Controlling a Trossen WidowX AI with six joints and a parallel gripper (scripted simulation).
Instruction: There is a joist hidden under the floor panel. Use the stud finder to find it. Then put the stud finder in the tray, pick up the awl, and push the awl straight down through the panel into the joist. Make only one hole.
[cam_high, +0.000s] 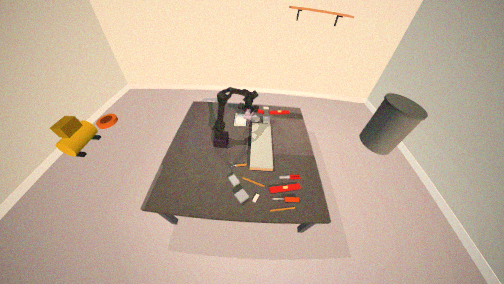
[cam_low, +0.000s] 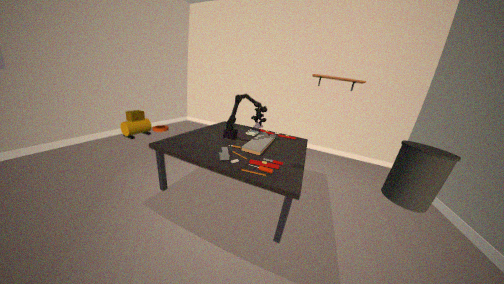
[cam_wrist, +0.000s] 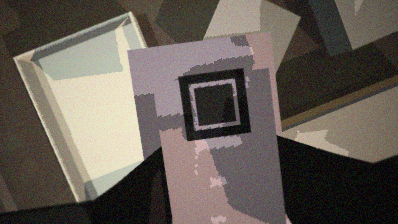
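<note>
Now: the white tray 12 cm below my gripper tip, 8 cm behind it and 4 cm to the left of it. The rest, counted from my gripper tip: awl 52 cm to the right, 13 cm below, 10 cm behind; stud finder 2 cm above, 1 cm to the left.
</note>
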